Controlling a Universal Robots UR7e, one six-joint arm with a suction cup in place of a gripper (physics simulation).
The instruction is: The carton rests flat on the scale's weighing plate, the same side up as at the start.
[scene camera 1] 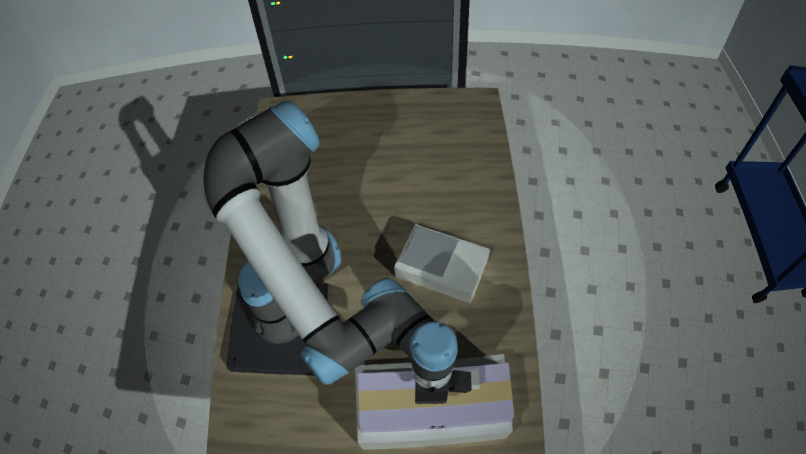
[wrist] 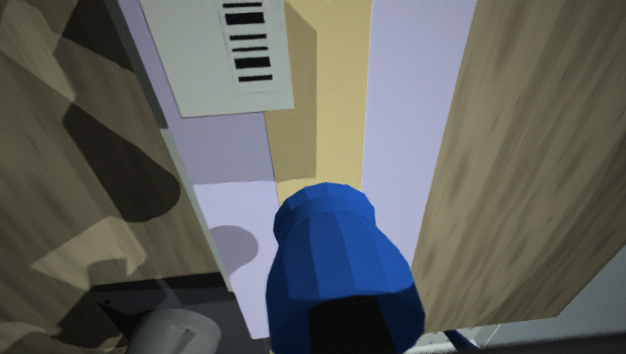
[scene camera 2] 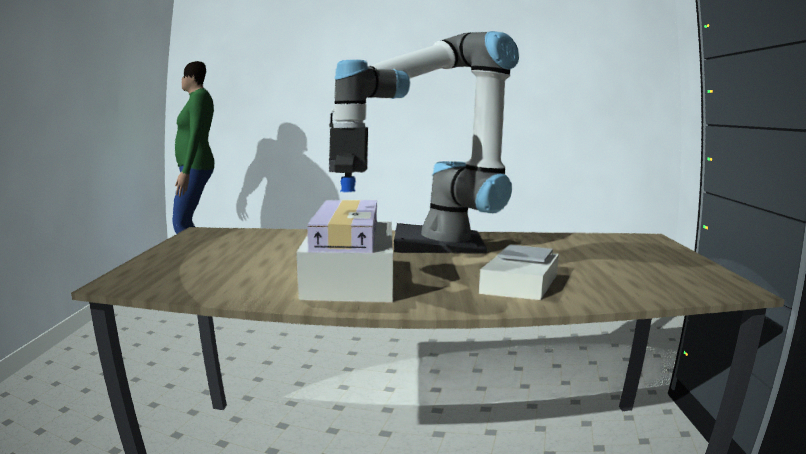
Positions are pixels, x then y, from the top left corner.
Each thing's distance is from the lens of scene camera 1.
lilac carton [scene camera 1: 386, 400]: 1.21 m
scale [scene camera 1: 437, 261]: 1.44 m
The marked spots on the lilac carton and the scale are 0.43 m apart.
